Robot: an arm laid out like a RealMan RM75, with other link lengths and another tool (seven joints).
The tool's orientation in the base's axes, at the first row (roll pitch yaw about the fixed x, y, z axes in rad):
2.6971, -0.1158, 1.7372
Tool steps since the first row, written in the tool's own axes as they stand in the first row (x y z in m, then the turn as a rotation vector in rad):
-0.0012, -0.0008, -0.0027, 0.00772, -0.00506, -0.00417
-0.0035, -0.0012, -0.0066, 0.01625, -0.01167, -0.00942
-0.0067, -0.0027, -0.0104, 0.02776, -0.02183, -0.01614
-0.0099, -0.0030, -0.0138, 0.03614, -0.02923, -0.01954
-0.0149, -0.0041, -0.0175, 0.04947, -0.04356, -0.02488
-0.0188, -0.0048, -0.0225, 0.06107, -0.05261, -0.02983
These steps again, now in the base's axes. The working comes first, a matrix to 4 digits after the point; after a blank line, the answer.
The tool's axes in the first row as the columns of a matrix, in the base's axes (used below as rounded here):
-0.1645, 0.8986, 0.4068
0.9796, 0.1005, 0.1741
0.1155, 0.4271, -0.8968

-0.0016, -0.0017, 0.0019, -0.00751, 0.00633, 0.00247
-0.0032, -0.0047, 0.0050, -0.01699, 0.01311, 0.00534
-0.0056, -0.0086, 0.0074, -0.03075, 0.02219, 0.00836
-0.0067, -0.0124, 0.0100, -0.04016, 0.02906, 0.00921
-0.0084, -0.0181, 0.0122, -0.05740, 0.03975, 0.00942
-0.0104, -0.0228, 0.0160, -0.06946, 0.04934, 0.01134

